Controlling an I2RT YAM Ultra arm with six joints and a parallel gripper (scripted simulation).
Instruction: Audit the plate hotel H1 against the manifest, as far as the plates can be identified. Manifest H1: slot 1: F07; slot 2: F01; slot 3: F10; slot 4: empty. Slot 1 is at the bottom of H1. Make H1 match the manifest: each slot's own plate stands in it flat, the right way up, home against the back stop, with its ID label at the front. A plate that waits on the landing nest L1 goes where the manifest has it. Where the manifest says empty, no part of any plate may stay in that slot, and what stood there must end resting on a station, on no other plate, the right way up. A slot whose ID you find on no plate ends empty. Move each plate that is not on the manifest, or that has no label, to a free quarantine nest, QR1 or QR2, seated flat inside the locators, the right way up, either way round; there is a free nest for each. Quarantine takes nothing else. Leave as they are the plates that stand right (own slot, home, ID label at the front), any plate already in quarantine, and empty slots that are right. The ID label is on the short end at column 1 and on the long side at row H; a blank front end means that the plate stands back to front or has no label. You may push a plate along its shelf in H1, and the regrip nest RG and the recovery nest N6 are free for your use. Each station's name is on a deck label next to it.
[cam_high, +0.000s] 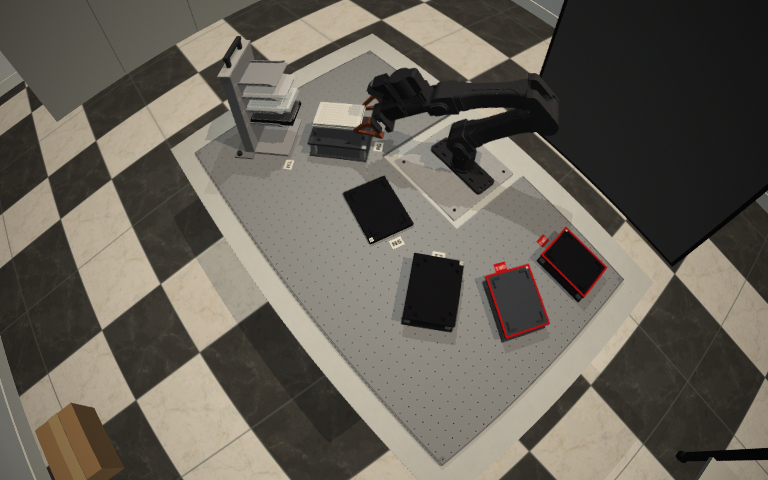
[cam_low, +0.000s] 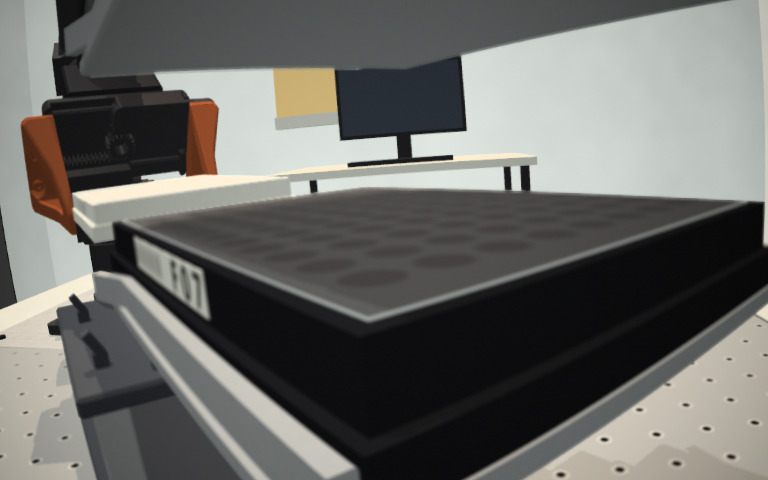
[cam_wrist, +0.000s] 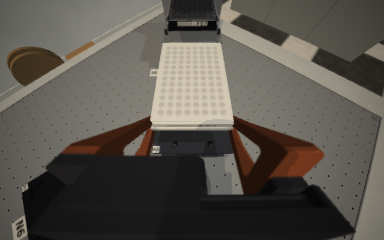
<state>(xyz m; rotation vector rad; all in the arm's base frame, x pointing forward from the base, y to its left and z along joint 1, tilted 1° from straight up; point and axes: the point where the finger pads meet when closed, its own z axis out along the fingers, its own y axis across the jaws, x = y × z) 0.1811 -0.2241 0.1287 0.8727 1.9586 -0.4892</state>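
My hand is 4 cm short of the white well plate, 4 cm to the left of it and 1 cm below it. The rest, counted from my hand: H1 deck label (20 cm ahead, 8 cm to the right, 11 cm below); then black plate (16 cm ahead, 18 cm to the right); then regrip nest RG (4 cm ahead, 4 cm to the right, 6 cm below).
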